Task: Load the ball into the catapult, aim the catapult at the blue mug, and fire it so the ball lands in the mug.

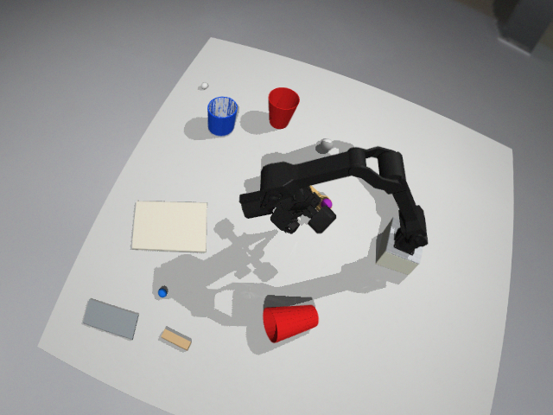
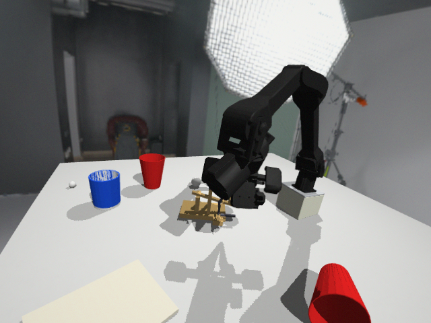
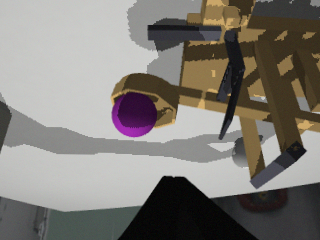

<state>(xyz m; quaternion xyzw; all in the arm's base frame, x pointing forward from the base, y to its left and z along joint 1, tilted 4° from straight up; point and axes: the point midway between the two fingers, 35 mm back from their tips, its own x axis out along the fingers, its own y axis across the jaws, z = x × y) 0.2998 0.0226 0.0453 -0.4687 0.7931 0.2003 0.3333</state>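
The purple ball lies 6 cm below my gripper tip, 4 cm to the right of it and 4 cm behind it. Round my gripper tip: wooden catapult: 7 cm below, 5 cm to the right, 2 cm ahead; cream sheet: 34 cm ahead, 17 cm to the left, 12 cm below; blue mug: 34 cm ahead, 21 cm to the right, 10 cm below.
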